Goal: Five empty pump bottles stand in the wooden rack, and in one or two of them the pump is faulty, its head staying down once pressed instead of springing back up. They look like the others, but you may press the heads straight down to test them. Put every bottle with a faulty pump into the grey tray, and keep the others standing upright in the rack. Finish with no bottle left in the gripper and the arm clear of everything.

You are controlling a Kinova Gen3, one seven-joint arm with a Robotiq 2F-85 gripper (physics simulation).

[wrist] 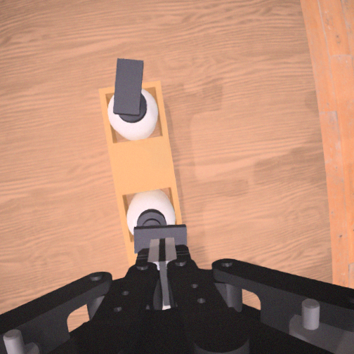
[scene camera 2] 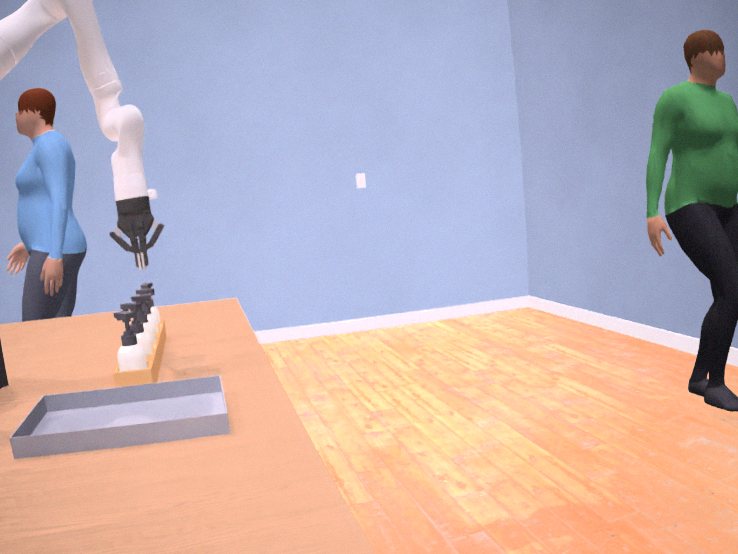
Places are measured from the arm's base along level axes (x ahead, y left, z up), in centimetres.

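Where they show: gripper, between the fingertips: (scene camera 2: 143, 269).
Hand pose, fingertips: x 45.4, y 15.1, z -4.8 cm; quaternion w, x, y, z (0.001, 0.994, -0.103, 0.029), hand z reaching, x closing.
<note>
Each offset is from my fingertips to the top centre of the thing. Level surfaces: height alone.
The wooden rack @[dy -11.3, dx -2.4, dz -14.0 cm] (scene camera 2: 136, 376) (wrist: 143, 164) holds a row of white pump bottles with dark heads, all upright in the scene view. The nearest bottle @[dy -32.8, dx -5.7, dz -4.5 cm] (scene camera 2: 131, 358) has its head turned left. In the wrist view, an end bottle (wrist: 137, 129) has its long head pointing to the top. A second bottle (wrist: 150, 202) has its head (wrist: 160, 234) lying crosswise at my fingertips; the other bottles are hidden under the gripper there. My gripper (scene camera 2: 141, 266) (wrist: 163, 253) is shut and empty, pointing down above the far part of the row, with a gap over the heads. The grey tray @[dy -49.9, dx -8.1, dz -15.5 cm] (scene camera 2: 119, 438) holds no bottle.
The tray stands in front of the rack's near end on the wooden table @[dz -18.5 cm] (scene camera 2: 196, 500). A dark object (scene camera 2: 2, 364) shows at the left edge. A person in blue (scene camera 2: 50, 190) stands behind the table, and a person in green (scene camera 2: 703, 149) is at the far right.
</note>
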